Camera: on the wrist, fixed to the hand. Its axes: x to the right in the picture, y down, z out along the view.
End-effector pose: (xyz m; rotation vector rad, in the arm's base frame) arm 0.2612 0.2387 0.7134 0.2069 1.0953 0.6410
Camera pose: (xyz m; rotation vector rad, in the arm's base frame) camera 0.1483 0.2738 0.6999 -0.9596 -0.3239 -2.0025
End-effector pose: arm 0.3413 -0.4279 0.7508 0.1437 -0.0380 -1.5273
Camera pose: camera 0.4169 -0.4153 0.6598 0.3768 0.3613 1.6028
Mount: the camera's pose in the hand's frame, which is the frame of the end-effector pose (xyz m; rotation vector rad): -0.0033 0.0648 -0.0997 0.0674 -0.9030 -3.0012
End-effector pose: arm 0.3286 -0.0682 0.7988 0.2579 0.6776 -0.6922
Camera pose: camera 0.3210 0.0251 0.7254 1.0689 0.3873 2.4382
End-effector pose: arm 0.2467 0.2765 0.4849 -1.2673 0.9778 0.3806
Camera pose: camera 0.1580 0.2058 0.4490 -0.9425 -1.9391 -1.3190
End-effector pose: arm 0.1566 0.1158 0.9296 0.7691 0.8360 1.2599
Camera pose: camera 0.0383 0.1259 0.9364 -0.4070 0.3390 -1.6850
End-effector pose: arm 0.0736 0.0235 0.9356 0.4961 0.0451 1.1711
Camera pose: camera -0.0127 0.0745 0.8716 0.3715 0.0046 -1.9964
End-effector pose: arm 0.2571 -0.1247 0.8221 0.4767 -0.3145 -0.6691
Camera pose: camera 0.3304 -0.0464 0.7707 -0.1877 0.1220 2.4036
